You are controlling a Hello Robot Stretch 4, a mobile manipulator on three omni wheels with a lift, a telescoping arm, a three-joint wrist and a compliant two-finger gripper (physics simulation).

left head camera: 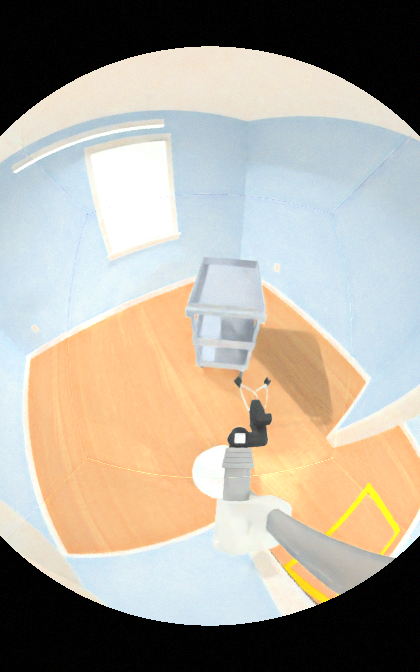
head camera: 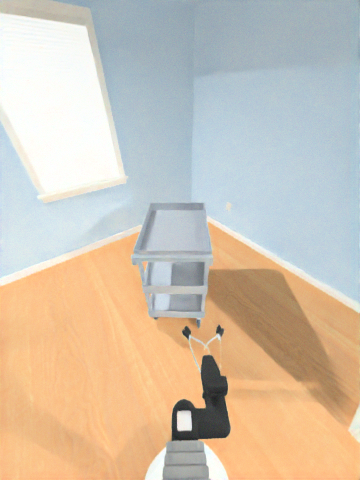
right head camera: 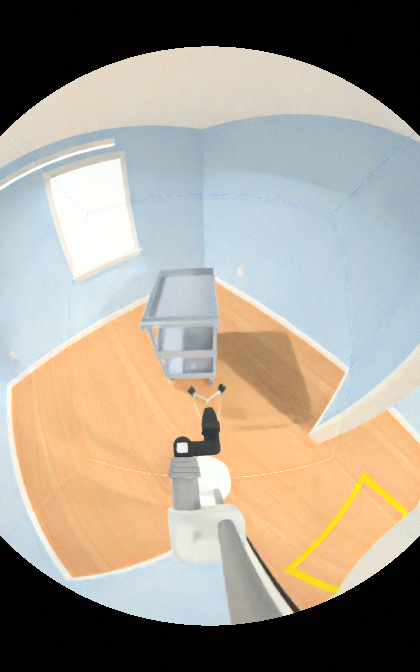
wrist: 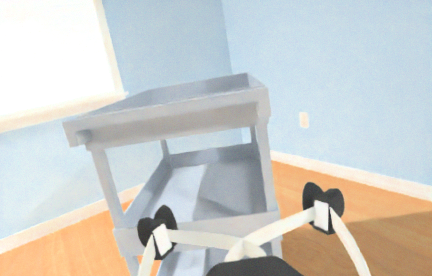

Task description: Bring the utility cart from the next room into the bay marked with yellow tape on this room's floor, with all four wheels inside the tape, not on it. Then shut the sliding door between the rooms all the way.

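Frame: origin at the robot's base, x left, y back, z up, level; centimetres.
Seen in the pictures: gripper, fingertip midpoint: [head camera: 202, 326] [wrist: 238, 210].
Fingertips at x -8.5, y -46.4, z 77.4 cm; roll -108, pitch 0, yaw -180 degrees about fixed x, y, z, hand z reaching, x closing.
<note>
A point is followed by its place in that frame.
The grey three-shelf utility cart [head camera: 172, 256] @(x 4.3, y -83.0, z 83.6 cm) [left head camera: 225, 312] [right head camera: 180, 322] [wrist: 170, 125] @(x 4.7, y -87.8, z 77.8 cm) stands upright ahead, near the room's far corner, with one short end towards me. My gripper [head camera: 203, 331] @(x -8.5, y -46.4, z 77.4 cm) [left head camera: 252, 382] [right head camera: 206, 389] [wrist: 238, 210] @(x -8.5, y -46.4, z 77.4 cm) is open and empty, in front of the cart's near end and apart from it. In the wrist view the fingertips show in front of the middle shelf and right of it. The yellow tape [left head camera: 369, 489] [right head camera: 364, 479] shows on the floor at the lower right, beyond the doorway; my mast and the view's edge hide part of it. I cannot make out the sliding door.
A wall end [left head camera: 375, 430] [right head camera: 370, 417] juts out on the right beside the doorway. A window [head camera: 57, 110] @(x 102.0, y -202.3, z 146.7 cm) [left head camera: 132, 200] [right head camera: 95, 215] is in the left wall. The right wall [head camera: 285, 175] @(x -100.6, y -178.6, z 93.5 cm) runs behind the cart's right side. Wood floor [head camera: 75, 360] @(x 81.9, y -62.9, z -2.8 cm) stretches left of the cart.
</note>
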